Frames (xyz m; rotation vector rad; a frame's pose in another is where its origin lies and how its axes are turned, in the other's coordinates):
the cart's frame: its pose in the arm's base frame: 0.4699 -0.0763 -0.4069 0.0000 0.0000 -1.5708
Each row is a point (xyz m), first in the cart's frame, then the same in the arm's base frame.
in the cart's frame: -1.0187 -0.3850 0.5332
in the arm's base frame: 0.0849 0.9424 0.1263
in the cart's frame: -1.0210 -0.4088 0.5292
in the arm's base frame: 0.0611 0.9447 0.1223
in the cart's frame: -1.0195 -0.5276 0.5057
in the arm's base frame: -0.0577 0.9432 0.0988
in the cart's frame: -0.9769 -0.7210 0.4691
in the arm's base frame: -0.2511 0.9006 0.0622
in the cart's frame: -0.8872 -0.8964 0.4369
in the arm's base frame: -0.4265 0.8109 0.0300
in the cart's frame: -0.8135 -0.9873 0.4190
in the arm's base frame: -0.5174 0.7372 0.0121
